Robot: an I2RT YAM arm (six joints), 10 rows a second.
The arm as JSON. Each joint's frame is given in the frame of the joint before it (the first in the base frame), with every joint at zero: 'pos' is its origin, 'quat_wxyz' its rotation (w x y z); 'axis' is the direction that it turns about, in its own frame. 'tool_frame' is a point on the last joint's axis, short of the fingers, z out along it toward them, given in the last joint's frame.
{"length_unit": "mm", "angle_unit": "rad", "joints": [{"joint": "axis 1", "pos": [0.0, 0.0, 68.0], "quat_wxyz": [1.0, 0.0, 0.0, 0.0], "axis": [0.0, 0.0, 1.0]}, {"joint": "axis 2", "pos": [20.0, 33.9, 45.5], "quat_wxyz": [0.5, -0.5, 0.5, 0.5], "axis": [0.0, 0.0, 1.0]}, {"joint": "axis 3", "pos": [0.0, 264.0, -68.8], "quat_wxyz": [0.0, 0.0, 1.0, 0.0], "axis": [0.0, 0.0, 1.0]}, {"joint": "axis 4", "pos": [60.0, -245.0, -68.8], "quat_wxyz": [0.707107, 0.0, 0.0, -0.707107], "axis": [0.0, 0.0, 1.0]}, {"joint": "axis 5", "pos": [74.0, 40.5, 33.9], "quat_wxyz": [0.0, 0.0, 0.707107, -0.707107], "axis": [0.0, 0.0, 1.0]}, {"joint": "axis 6", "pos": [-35.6, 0.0, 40.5], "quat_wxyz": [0.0, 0.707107, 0.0, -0.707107], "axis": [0.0, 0.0, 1.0]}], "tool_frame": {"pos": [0.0, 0.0, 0.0], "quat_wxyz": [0.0, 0.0, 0.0, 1.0]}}
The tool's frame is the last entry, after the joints.
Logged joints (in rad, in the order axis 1, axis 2, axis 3, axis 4, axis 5, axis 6), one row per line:
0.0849, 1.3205, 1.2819, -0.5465, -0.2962, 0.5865
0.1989, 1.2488, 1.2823, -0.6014, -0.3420, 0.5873
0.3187, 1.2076, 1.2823, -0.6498, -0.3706, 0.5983
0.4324, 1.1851, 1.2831, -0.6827, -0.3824, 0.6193
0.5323, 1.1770, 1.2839, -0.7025, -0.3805, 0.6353
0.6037, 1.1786, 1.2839, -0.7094, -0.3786, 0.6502
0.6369, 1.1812, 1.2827, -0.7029, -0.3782, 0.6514
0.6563, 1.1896, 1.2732, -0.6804, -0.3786, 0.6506
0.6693, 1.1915, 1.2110, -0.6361, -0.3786, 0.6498
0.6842, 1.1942, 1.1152, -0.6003, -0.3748, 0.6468
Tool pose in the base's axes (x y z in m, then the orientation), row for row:
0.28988, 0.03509, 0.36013, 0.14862, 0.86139, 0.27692, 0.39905
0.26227, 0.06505, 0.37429, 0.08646, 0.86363, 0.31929, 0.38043
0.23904, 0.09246, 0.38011, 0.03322, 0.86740, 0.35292, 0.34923
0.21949, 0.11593, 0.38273, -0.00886, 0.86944, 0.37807, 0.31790
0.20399, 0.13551, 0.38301, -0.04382, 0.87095, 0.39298, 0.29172
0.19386, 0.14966, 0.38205, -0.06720, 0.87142, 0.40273, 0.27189
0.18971, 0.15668, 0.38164, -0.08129, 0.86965, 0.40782, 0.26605
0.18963, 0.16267, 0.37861, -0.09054, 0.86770, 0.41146, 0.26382
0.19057, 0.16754, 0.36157, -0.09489, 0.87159, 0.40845, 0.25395
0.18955, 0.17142, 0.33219, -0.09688, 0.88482, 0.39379, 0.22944
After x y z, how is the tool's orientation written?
As a quaternion, x y z w.
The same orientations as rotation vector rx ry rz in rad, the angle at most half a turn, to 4 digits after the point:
0.3761, 2.1801, 0.7008
0.2207, 2.2049, 0.8152
0.0861, 2.2476, 0.9145
-0.0233, 2.2875, 0.9947
-0.1168, 2.3215, 1.0475
-0.1809, 2.3461, 1.0843
-0.2195, 2.3483, 1.1012
-0.2448, 2.3457, 1.1123
-0.2578, 2.3682, 1.1098
-0.2666, 2.4350, 1.0837

